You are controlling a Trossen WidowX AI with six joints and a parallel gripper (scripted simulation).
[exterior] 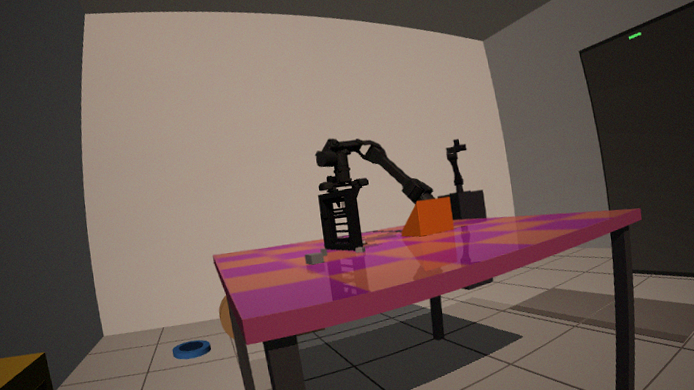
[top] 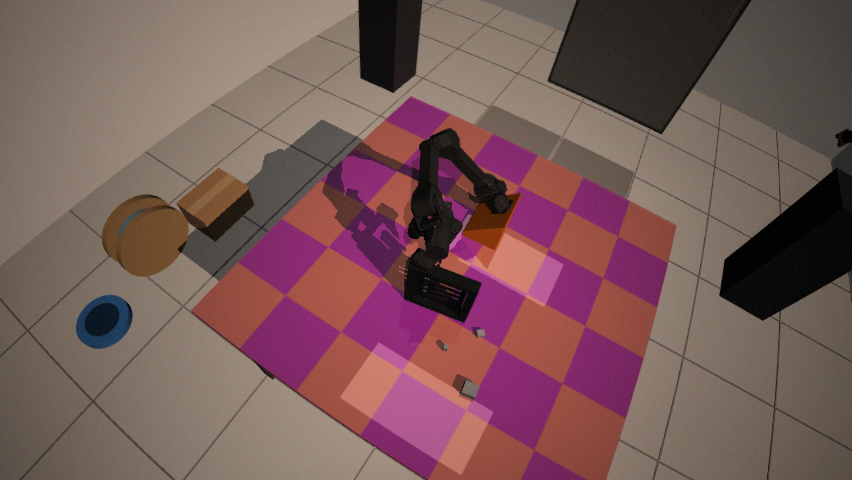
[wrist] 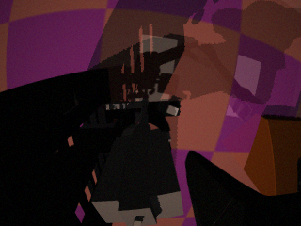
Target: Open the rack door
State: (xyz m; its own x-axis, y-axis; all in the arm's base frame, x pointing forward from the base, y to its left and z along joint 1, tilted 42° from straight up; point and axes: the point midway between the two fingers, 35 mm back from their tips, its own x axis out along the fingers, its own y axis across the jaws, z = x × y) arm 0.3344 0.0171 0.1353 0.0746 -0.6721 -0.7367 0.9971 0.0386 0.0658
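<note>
The light-grey handle is 1 cm to the left of my gripper tip and 2 cm below it.
</note>
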